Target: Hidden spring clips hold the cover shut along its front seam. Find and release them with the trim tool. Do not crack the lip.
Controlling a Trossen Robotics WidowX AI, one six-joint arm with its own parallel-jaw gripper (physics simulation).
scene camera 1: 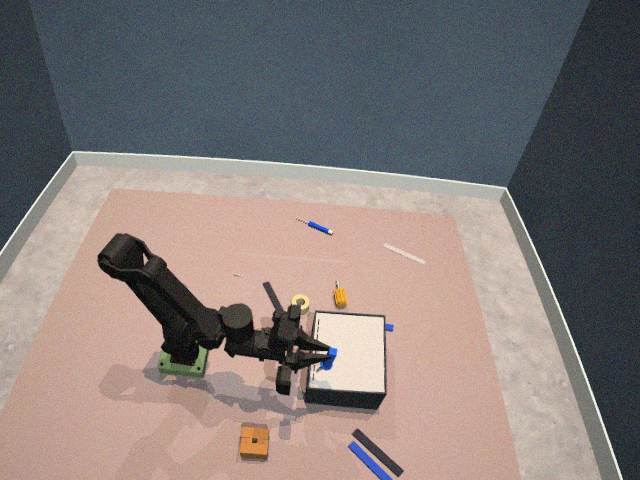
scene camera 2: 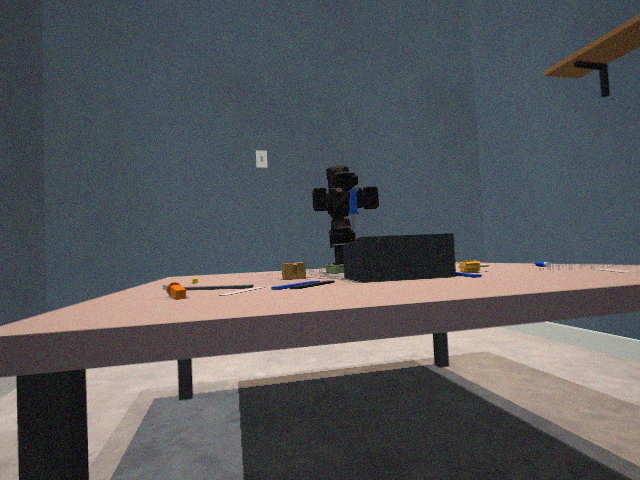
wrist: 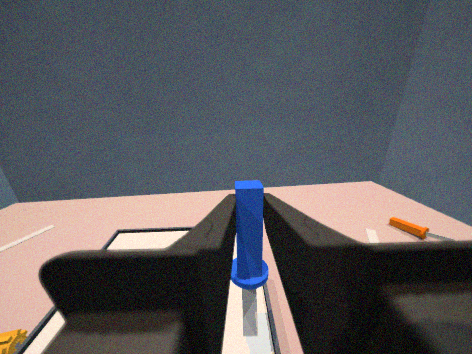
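Where they show: gripper, fingertip midpoint: (scene camera 1: 331,353) (scene camera 2: 352,193) (wrist: 248,200); arm's base, link origin: (scene camera 1: 184,353) (scene camera 2: 343,263).
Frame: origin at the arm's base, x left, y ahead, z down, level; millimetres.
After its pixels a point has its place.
Note:
My gripper (scene camera 1: 330,354) @(z -194, x -57, y 351 mm) (scene camera 2: 353,200) @(z -194, x -57, y 351 mm) (wrist: 248,200) @(z -194, x -57, y 351 mm) is shut on the blue handle of the trim tool (scene camera 1: 327,361) @(z -171, x -65, y 346 mm) (scene camera 2: 353,202) @(z -168, x -58, y 358 mm) (wrist: 249,235) @(z -174, x -56, y 343 mm). The tool is held upright, handle up, with a flat grey blade below its round collar in the wrist view. It is above the cover near the arm-side edge of the box. The dark box (scene camera 1: 343,398) @(z -23, x -83, y 403 mm) (scene camera 2: 400,257) @(z -22, x 4, y 498 mm) has a cream cover (scene camera 1: 356,351) @(z -61, x 27, y 427 mm) (wrist: 145,241) @(z -65, x 83, y 476 mm) on top. A thin dark slotted line runs along the cover's arm-side edge in scene camera 1. No clips can be made out.
A yellow tool (scene camera 1: 340,297) @(z 2, x 234, y 392 mm) (scene camera 2: 469,266) @(z 12, x 229, y 412 mm) and a tape ring (scene camera 1: 307,303) @(z 5, x 204, y 300 mm) lie beside the box. An orange block (scene camera 1: 254,449) @(z -15, x -224, y 211 mm) (scene camera 2: 293,270) @(z 5, x -207, y 235 mm), a dark strip (scene camera 1: 378,452) @(z 24, x -197, y 496 mm) and a blue strip (scene camera 1: 369,461) @(z 24, x -220, y 474 mm) lie nearer scene camera 1. An orange-handled tool (scene camera 2: 176,290) @(z 14, x -458, y 604 mm) (wrist: 408,227) @(z 15, x -455, y 570 mm) and a blue screwdriver (scene camera 1: 320,227) @(z 17, x 526, y 321 mm) lie farther off.

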